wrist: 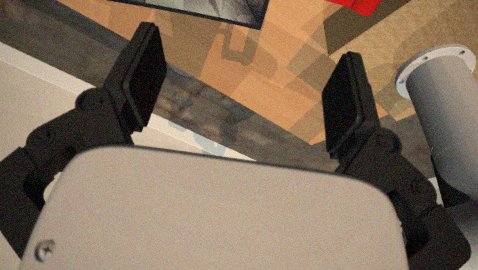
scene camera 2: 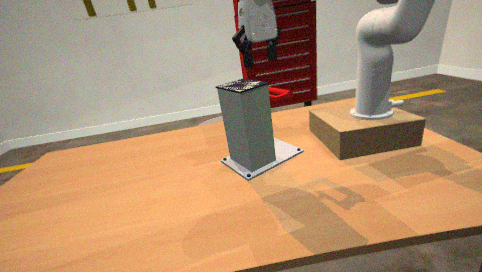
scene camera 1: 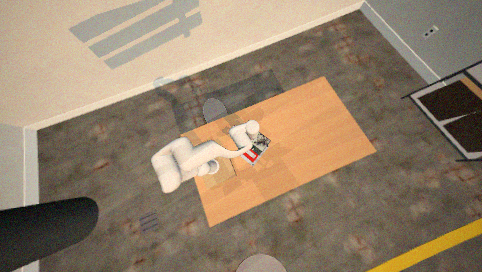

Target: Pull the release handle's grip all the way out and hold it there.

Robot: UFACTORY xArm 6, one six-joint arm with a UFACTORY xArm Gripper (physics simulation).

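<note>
The red release handle (scene camera 1: pixel 250 157) (scene camera 2: pixel 280 92) (wrist: pixel 369 7) sticks out from the side of a grey-green square post (scene camera 2: pixel 246 127), near its top. In the wrist view part of it shows at the upper edge. The post has a dark patterned top (scene camera 1: pixel 261 140) (scene camera 2: pixel 242 86) (wrist: pixel 215 11) and stands upright on a light base plate (scene camera 2: pixel 289 150). My gripper (scene camera 2: pixel 260 62) (wrist: pixel 248 58) is open and empty, fingers pointing down, above the level of the post's top and apart from the handle. In scene camera 1 the arm hides the gripper.
The post's plate is on a wooden table (scene camera 1: pixel 320 125) (scene camera 2: pixel 125 200). The arm's base stands on a wooden block (scene camera 2: pixel 380 135) (wrist: pixel 395 37) beside the post. A red tool cabinet (scene camera 2: pixel 297 50) stands behind the table in scene camera 2.
</note>
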